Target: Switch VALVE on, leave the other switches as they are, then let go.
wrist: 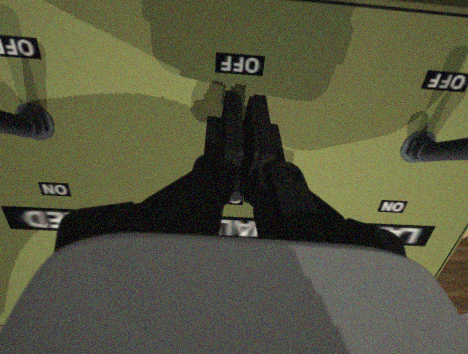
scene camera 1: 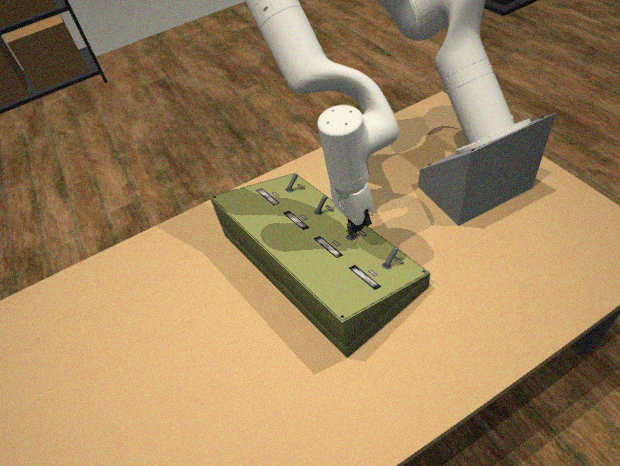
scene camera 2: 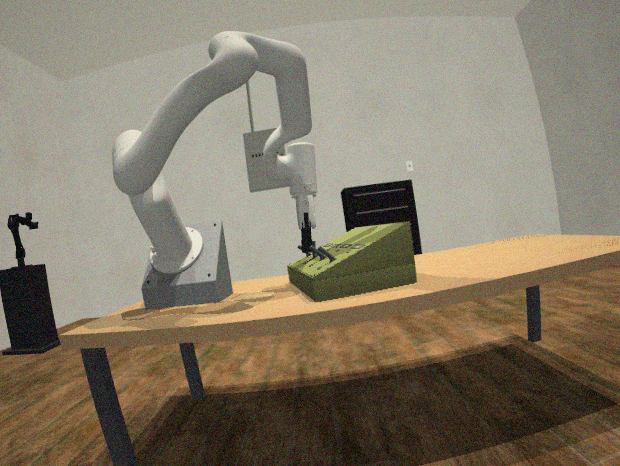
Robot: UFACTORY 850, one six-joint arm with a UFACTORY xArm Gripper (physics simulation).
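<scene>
The green sloped panel (scene camera 1: 310, 273) (scene camera 2: 365, 280) carries a row of lever switches. The VALVE name plate (wrist: 238, 227) is partly covered by my gripper in the wrist view. My gripper (scene camera 1: 353, 231) (scene camera 2: 306, 249) (wrist: 239, 117) is shut, with a thin gap between the fingers and no lever seen gripped. It is down at the VALVE lever, its fingertips on the OFF label's side. A rounded end of the VALVE lever (wrist: 236, 198) shows between the finger bases near the name plate; the rest and its exact tilt are hidden. The OFF label (wrist: 239, 64) lies beyond the fingertips.
Neighbouring levers (scene camera 1: 321, 205) (scene camera 1: 390, 258) (wrist: 20, 124) (wrist: 445, 150) stand on both sides of the gripper, leaning toward the panel's low edge. A further lever (scene camera 1: 292, 183) stands at the far end. The arm's grey base block (scene camera 1: 493, 175) (scene camera 2: 187, 295) stands on the table (scene camera 1: 150, 375).
</scene>
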